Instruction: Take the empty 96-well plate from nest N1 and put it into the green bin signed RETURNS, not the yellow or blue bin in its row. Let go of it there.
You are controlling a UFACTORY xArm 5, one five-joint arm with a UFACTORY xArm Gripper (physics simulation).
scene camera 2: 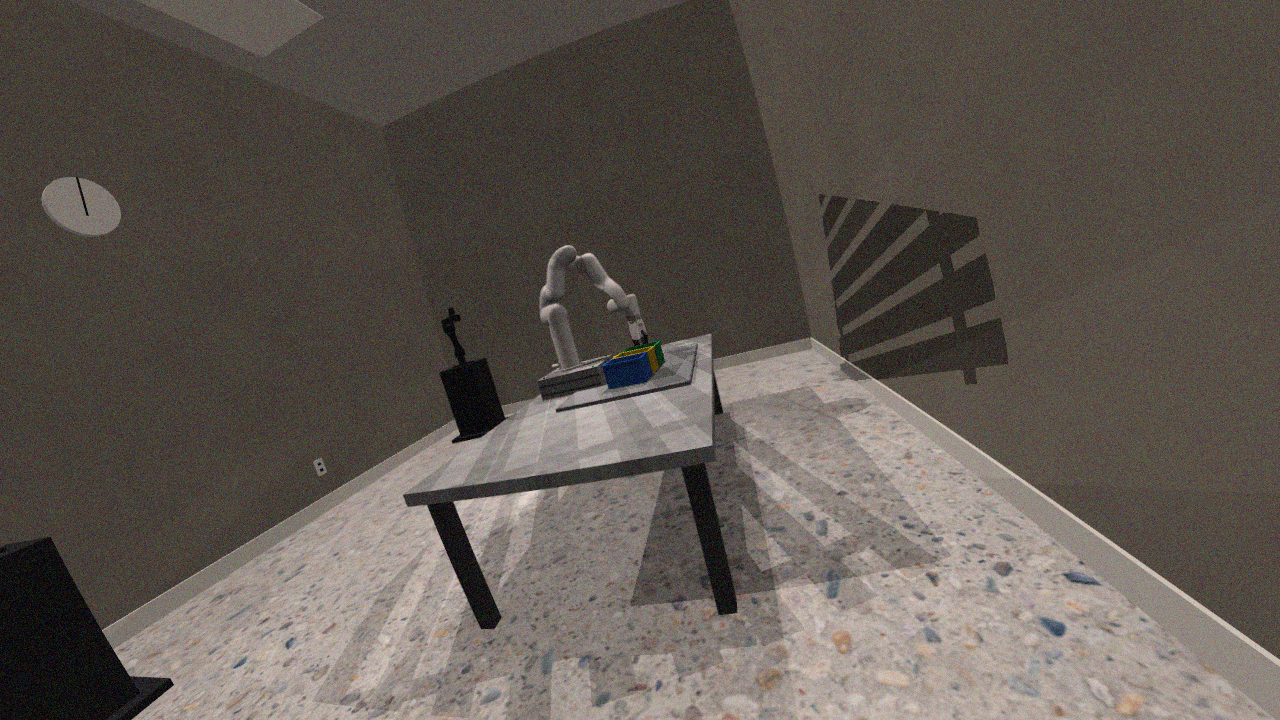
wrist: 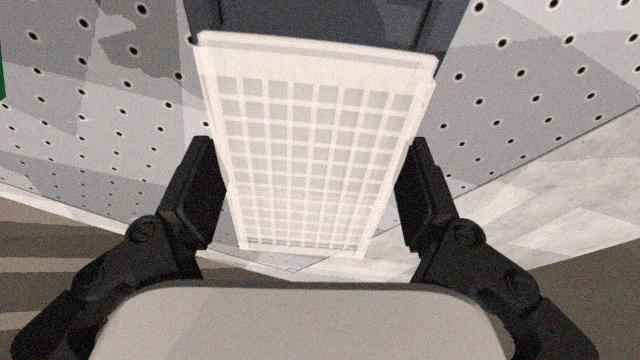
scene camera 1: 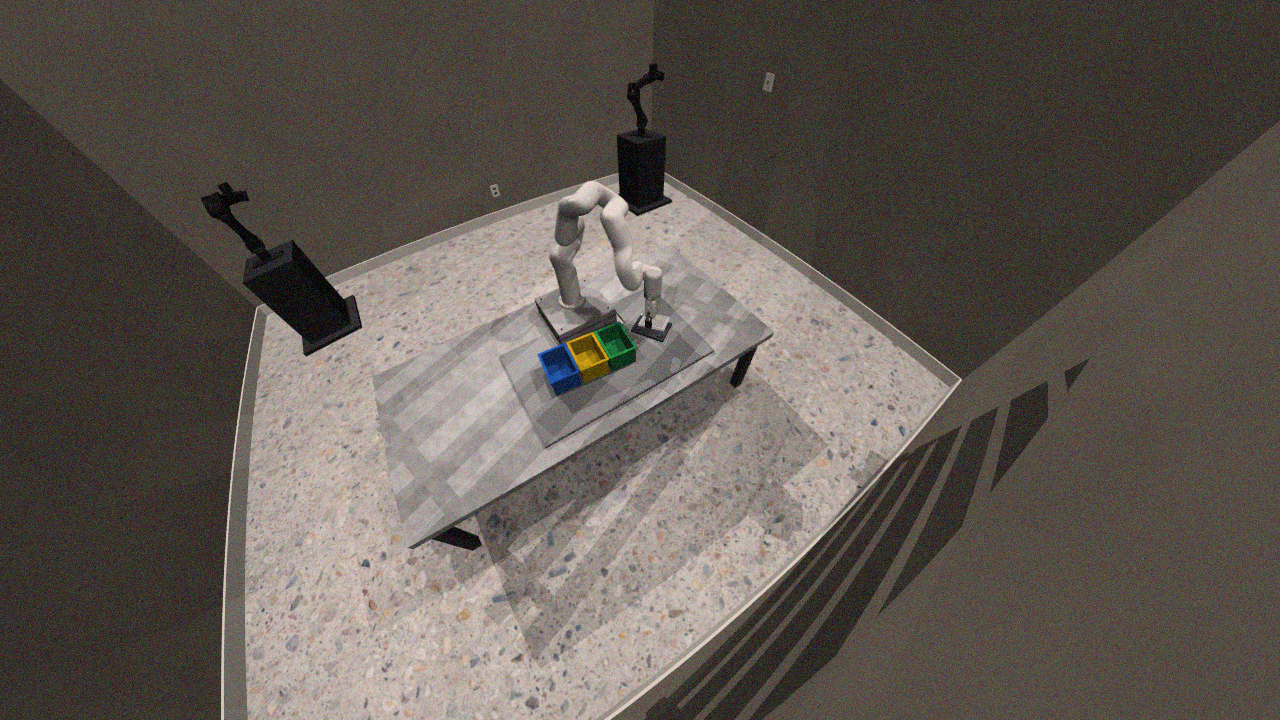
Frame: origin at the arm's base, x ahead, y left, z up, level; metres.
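Seen in the pictures: gripper, fingertip midpoint: (wrist: 309, 157) (scene camera 1: 651, 320); arm's base, link origin: (scene camera 2: 571, 368) (scene camera 1: 571, 300).
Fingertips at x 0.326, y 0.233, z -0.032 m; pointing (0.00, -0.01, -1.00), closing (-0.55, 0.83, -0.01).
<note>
Pixels of each thing's top centre, then the offset from my fingertips to it. "pt": a spot on its surface instead. Level surfaces: height alone.
- pale 96-well plate, top centre: (wrist: 306, 205) (scene camera 1: 654, 319) dx +0.012, dy +0.007, dz +0.018 m
- dark nest, top centre: (wrist: 311, 120) (scene camera 1: 651, 325) dx +0.003, dy +0.001, dz -0.032 m
- green bin, surface spot: (scene camera 1: 622, 357) (scene camera 2: 658, 350) pt dx +0.100, dy -0.241, dz +0.017 m
- yellow bin, top centre: (scene camera 1: 587, 350) (scene camera 2: 633, 352) dx +0.000, dy -0.350, dz +0.050 m
- perforated grey board, surface height: dz -0.050 m
- table, surface height: dz -0.063 m
My gripper (scene camera 1: 650, 321) (scene camera 2: 639, 340) (wrist: 309, 157) is shut on the pale 96-well plate (wrist: 315, 165), with one black finger at each long side. The plate is roughly level and raised above the dark nest (scene camera 1: 663, 336) (wrist: 320, 17), which shows beyond and below it in the wrist view. The green bin (scene camera 1: 622, 357) (scene camera 2: 660, 352) stands beside the nest, at the end of its row; a green sliver of it shows at the left edge of the wrist view. The yellow bin (scene camera 1: 595, 369) is in the middle and the blue bin (scene camera 1: 565, 384) (scene camera 2: 628, 368) at the far end. The RETURNS sign is not readable.
The bins and nest stand on a perforated grey board (scene camera 1: 554, 429) (wrist: 120, 100) on the table (scene camera 1: 447, 429) (scene camera 2: 572, 456). The arm's base plinth (scene camera 2: 572, 380) stands behind the bins. Two black pedestals (scene camera 1: 299, 291) (scene camera 1: 642, 165) with small dark arms stand on the floor away from the table.
</note>
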